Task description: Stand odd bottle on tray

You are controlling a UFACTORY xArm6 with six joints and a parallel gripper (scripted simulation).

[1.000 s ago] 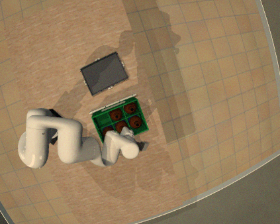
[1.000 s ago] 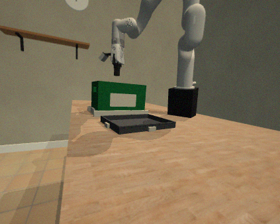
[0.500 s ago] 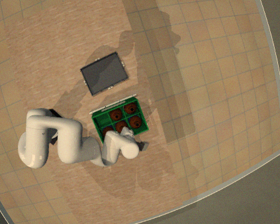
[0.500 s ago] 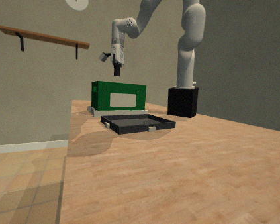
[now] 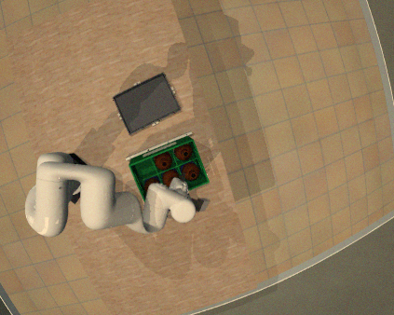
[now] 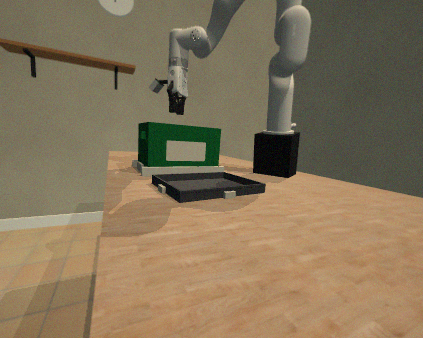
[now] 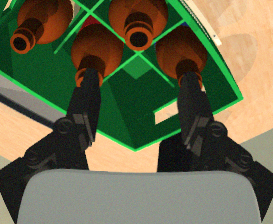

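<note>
My gripper is now 16 cm above the green crate and 4 cm to the right of it. Also, from my hand: brown bottle (16 cm below, 8 cm to the left, 1 cm ahead); then tray (33 cm to the left, 23 cm below, 5 cm ahead).
</note>
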